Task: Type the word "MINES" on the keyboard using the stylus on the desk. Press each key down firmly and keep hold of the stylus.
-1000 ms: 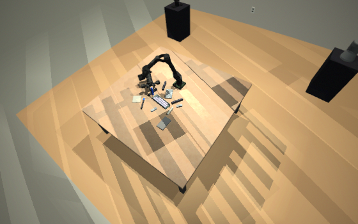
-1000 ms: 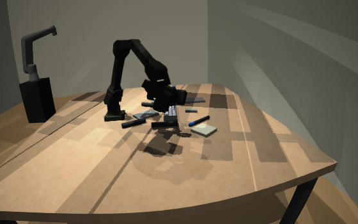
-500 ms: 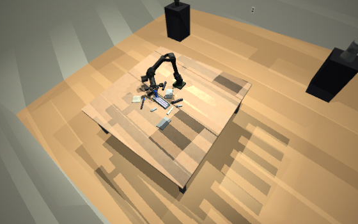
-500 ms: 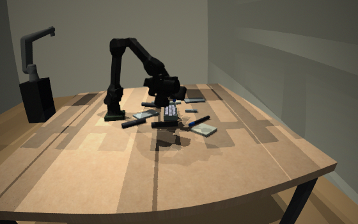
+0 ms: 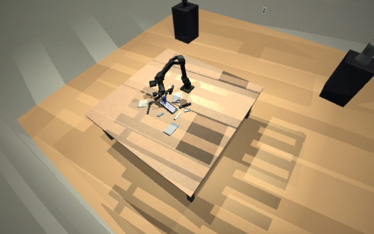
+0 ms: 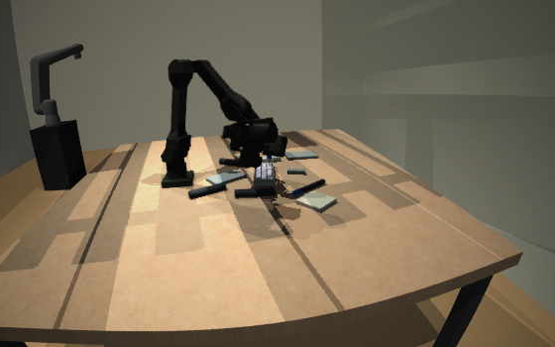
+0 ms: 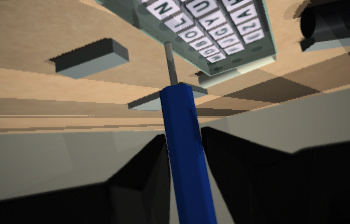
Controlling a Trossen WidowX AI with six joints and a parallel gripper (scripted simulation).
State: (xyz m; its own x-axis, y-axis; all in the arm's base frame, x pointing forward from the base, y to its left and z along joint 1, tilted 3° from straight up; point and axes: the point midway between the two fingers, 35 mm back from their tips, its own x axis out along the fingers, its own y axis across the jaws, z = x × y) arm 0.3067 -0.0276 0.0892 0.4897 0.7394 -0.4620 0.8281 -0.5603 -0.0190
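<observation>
Right now my gripper tip is 1 cm short of the white cylinder, 16 cm to the right of it and 8 cm above it. From my gripper tip the other things lie so: blue stylus: 1 cm below; then blue pen: 9 cm ahead, 14 cm to the right, 9 cm below; then grey slab: 15 cm behind, 9 cm below.
</observation>
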